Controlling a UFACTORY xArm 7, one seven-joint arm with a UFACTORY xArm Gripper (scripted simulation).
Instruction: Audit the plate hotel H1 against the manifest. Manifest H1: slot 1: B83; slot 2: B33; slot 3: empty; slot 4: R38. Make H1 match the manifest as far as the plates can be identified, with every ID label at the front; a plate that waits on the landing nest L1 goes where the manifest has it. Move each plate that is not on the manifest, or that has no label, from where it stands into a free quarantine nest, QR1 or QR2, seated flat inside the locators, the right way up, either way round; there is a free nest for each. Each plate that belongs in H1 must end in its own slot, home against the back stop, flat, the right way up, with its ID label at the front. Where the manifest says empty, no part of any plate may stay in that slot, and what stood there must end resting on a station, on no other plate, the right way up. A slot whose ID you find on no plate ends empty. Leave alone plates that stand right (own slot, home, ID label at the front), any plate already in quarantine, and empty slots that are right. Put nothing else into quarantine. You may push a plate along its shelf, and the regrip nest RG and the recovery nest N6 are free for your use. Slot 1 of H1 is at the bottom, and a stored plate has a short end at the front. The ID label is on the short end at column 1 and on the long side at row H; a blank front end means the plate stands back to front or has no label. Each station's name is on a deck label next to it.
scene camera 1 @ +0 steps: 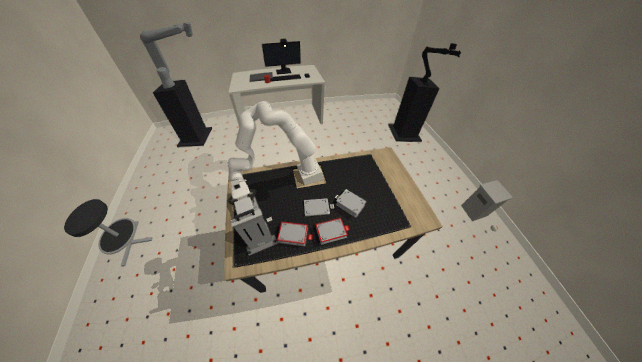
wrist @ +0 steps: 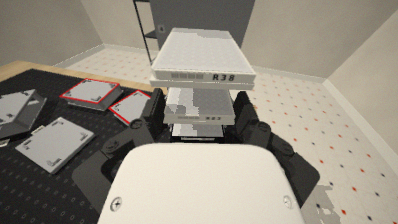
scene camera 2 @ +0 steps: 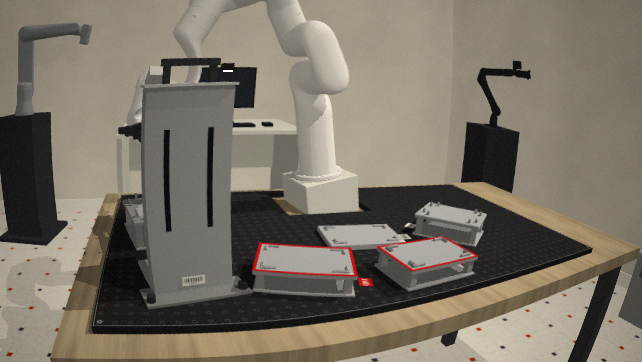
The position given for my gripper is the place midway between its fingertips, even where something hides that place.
In view: my gripper (wrist: 200,98), a black plate (wrist: 181,133) and a red-edged quarantine nest (wrist: 85,91).
